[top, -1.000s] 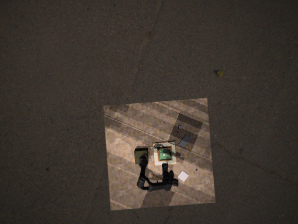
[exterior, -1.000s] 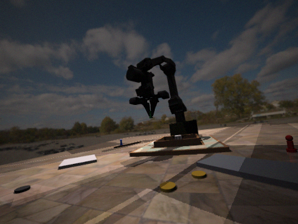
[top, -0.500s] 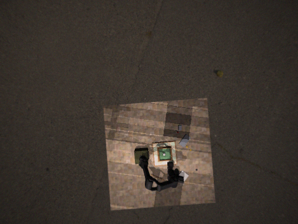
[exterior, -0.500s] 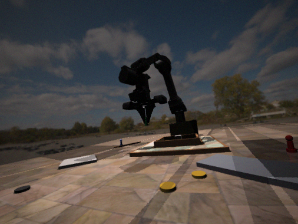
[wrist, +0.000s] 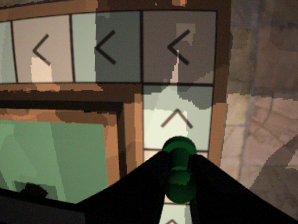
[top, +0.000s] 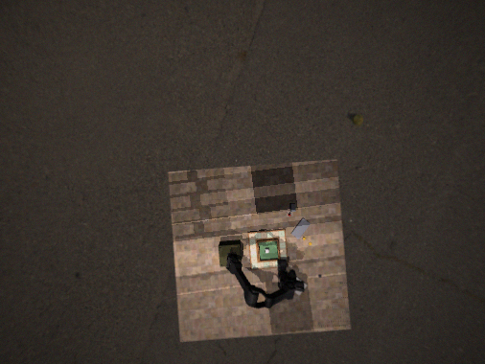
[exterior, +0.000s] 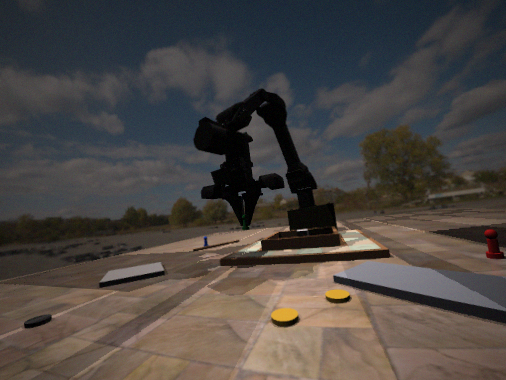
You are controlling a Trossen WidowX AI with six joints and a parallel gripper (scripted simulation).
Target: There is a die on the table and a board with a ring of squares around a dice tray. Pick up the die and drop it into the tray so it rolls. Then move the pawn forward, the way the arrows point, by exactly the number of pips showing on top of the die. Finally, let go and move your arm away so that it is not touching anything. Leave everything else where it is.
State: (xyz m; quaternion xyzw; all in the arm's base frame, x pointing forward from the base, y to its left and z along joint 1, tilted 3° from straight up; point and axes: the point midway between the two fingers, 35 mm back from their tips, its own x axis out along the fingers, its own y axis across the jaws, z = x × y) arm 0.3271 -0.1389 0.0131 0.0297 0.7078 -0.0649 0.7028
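Right now my gripper tip is 7 cm past the white die, 12 cm to the right of it and 4 cm above it. Also, from my gripper tip: large grey slab: 21 cm ahead, 23 cm to the left, 6 cm below; green pawn: 1 cm above; blue pawn: 20 cm behind, 21 cm to the right, 5 cm below.
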